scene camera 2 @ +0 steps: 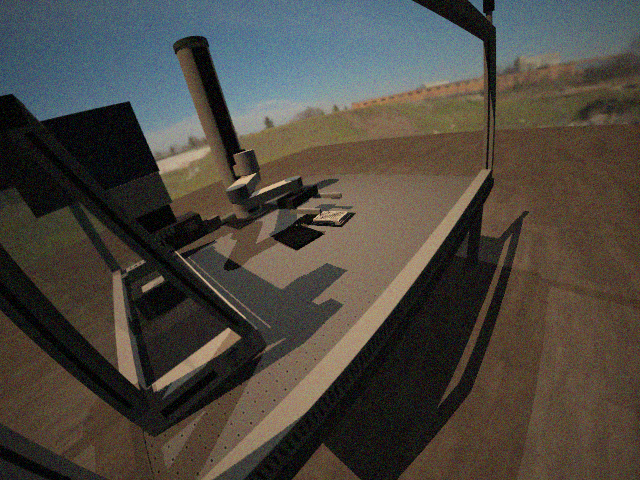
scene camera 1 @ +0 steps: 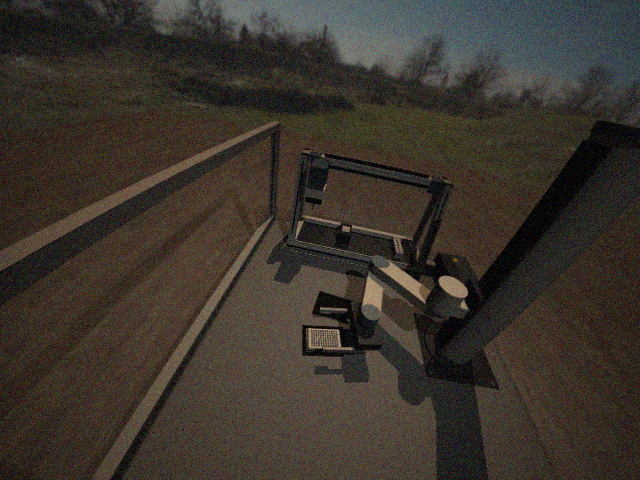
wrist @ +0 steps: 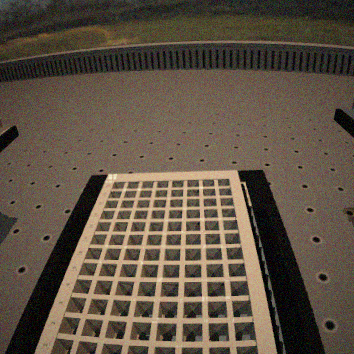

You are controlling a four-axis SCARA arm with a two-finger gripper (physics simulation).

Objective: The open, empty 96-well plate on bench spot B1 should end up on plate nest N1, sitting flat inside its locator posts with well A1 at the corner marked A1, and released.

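Frame: origin at the arm's base, x up, y back, z right, level; centimetres.
Where they show: gripper, fingertip midpoint: [scene camera 2: 331, 202] [scene camera 1: 320, 328] [wrist: 167, 98]; arm's base at its link origin: [scene camera 2: 250, 216] [scene camera 1: 451, 349].
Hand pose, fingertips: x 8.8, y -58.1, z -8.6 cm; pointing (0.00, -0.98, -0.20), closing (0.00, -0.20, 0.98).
Things, the pixels of their top centre, and the offset from my fingertips. "spot": a spot on its surface instead. Level surfaces: height alone.
- pale 96-well plate at its top centre: [wrist: 162, 245] [scene camera 2: 330, 215] [scene camera 1: 324, 338] dx -5.9, dy +2.4, dz -0.1 cm
- black base at a spot on its surface: [wrist: 280, 240] spot: dx -7.4, dy -0.2, dz +5.4 cm
- dark square pad at a spot on its surface: [scene camera 2: 298, 237] spot: dx -6.4, dy +2.0, dz +18.5 cm
- bench top at its surface level: dx -7.5 cm
The pale 96-well plate [scene camera 1: 324, 338] [scene camera 2: 332, 217] [wrist: 170, 245] lies flat on a black base [wrist: 280, 240]. In the wrist view its wells look empty, and a small light mark shows near its upper left corner; the A1 lettering cannot be read. My gripper [scene camera 1: 321, 329] [scene camera 2: 330, 203] [wrist: 167, 98] is open wide and empty, low above the bench, with its fingers spread to either side of the plate's width. A dark square pad [scene camera 1: 324, 296] [scene camera 2: 298, 237], apparently nest N1, lies beside the plate, partly under one finger in scene camera 1. Its posts and corner mark cannot be made out.
A gantry frame [scene camera 1: 382, 169] stands at the bench's far end in scene camera 1. The arm's column [scene camera 1: 542, 248] [scene camera 2: 206, 98] stands on the opposite side from the raised bench edge [scene camera 1: 180, 351] [scene camera 2: 361, 330]. Holes dot the bench top [wrist: 200, 100].
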